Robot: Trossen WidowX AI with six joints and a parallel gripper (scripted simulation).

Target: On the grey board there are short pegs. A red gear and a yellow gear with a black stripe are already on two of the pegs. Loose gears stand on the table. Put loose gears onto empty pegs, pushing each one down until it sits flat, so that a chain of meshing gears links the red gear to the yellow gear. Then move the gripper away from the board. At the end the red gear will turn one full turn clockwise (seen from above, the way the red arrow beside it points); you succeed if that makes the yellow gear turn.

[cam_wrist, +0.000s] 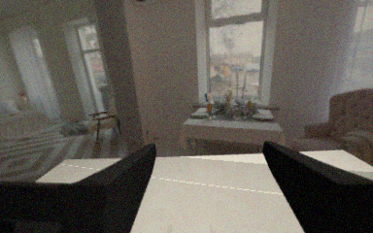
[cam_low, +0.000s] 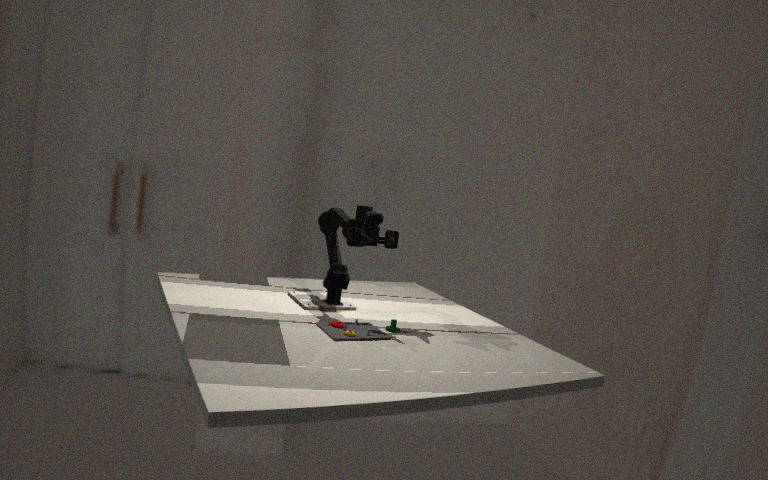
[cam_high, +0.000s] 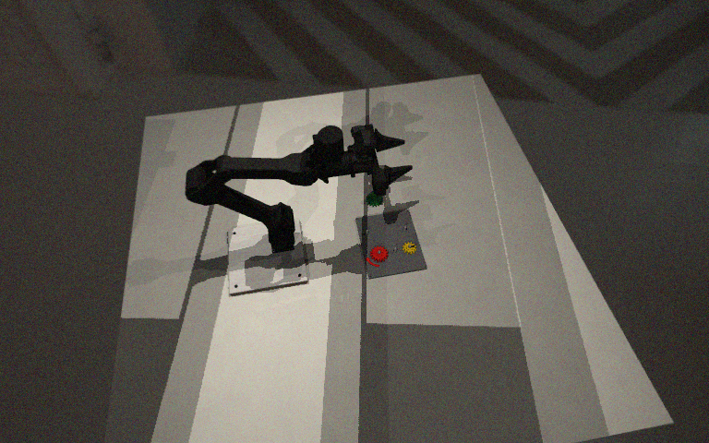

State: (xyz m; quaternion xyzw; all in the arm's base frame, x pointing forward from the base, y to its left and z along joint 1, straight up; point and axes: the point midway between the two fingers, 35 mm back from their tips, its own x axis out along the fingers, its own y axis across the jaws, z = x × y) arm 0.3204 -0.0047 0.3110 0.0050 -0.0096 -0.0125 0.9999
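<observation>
My gripper tip is 50 mm past the green gear, 120 mm to the right of it and 310 mm above it. Round my gripper tip: red gear 80 mm behind, 90 mm to the right, 310 mm below; yellow gear 10 mm ahead, 80 mm to the right, 310 mm below; red arrow 100 mm behind, 110 mm to the right, 320 mm below.
</observation>
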